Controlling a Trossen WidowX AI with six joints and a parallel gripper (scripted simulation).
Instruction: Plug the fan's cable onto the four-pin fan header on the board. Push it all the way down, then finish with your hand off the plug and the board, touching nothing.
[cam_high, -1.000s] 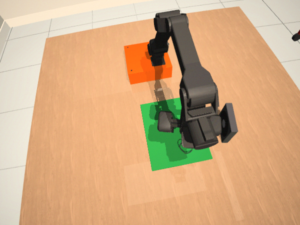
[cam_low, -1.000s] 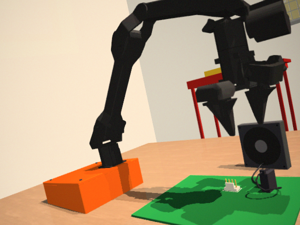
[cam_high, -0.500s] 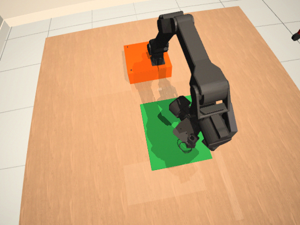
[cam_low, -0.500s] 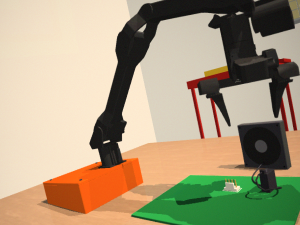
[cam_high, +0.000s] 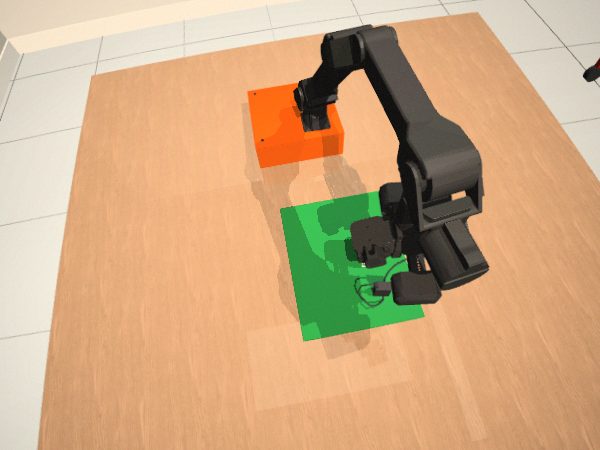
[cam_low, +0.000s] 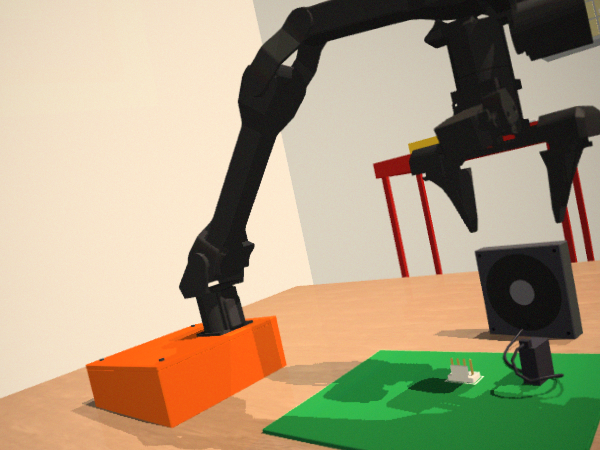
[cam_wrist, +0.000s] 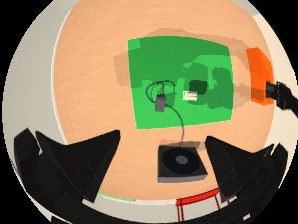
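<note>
Now: gripper tip 1 cm to the left of the plug and 14 cm above it. The rest, counted from my gripper tip: fan (5 cm behind, 14 cm to the left, 10 cm below); green board (8 cm behind, 6 cm to the right, 17 cm below); white four-pin fan header (8 cm behind, 2 cm to the right, 16 cm below).
</note>
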